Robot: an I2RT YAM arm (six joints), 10 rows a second.
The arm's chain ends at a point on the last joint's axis. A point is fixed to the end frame.
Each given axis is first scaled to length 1.
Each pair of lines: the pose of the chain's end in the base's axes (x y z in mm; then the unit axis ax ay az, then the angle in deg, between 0 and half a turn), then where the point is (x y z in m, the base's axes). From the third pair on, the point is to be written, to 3 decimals.
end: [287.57, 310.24, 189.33, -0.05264, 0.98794, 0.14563, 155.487]
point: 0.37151 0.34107 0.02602
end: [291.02, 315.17, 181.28, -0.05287, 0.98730, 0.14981, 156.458]
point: 0.37205 0.34755 0.01680
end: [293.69, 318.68, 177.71, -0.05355, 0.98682, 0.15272, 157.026]
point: 0.373 0.352 0.013
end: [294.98, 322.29, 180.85, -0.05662, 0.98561, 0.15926, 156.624]
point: 0.375 0.358 0.017
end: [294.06, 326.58, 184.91, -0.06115, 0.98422, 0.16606, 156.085]
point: 0.376 0.365 0.022
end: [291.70, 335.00, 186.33, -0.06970, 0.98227, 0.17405, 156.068]
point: 0.373 0.377 0.024
